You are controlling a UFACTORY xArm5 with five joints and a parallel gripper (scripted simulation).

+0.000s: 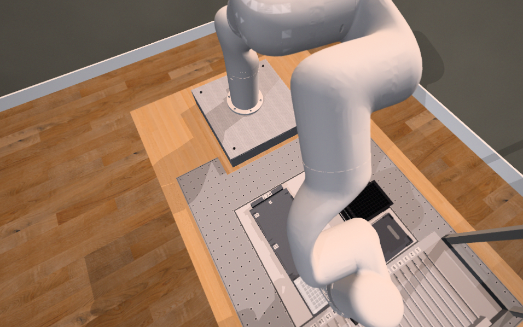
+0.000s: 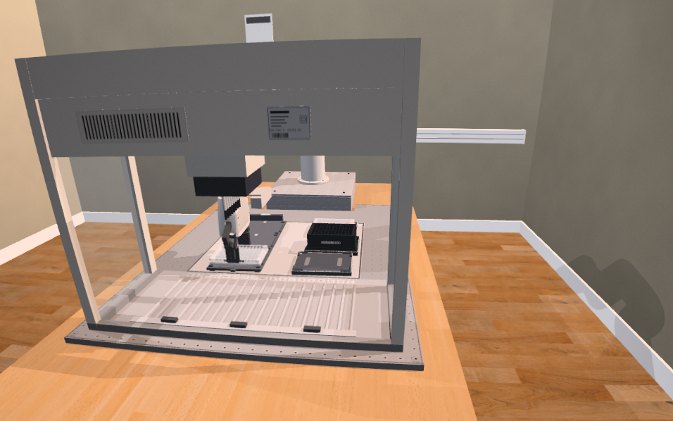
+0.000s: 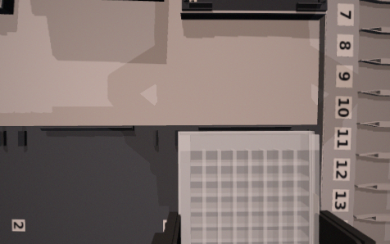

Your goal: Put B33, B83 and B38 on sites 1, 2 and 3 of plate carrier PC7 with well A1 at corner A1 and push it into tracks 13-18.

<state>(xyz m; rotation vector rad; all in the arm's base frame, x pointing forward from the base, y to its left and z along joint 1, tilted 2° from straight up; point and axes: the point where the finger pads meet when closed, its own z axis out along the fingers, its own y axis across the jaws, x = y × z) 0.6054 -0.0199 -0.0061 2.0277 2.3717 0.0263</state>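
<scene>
Right now the black deep-well block B83 is 210 mm to the left of my hand and 130 mm behind it. From my hand the other things lie so: plate carrier PC7 (110 mm behind, 20 mm to the right, 20 mm below); plate nest S3 (210 mm to the left, 30 mm below, 30 mm behind); plate nest S2 (210 mm to the left, 130 mm behind, 30 mm below).
</scene>
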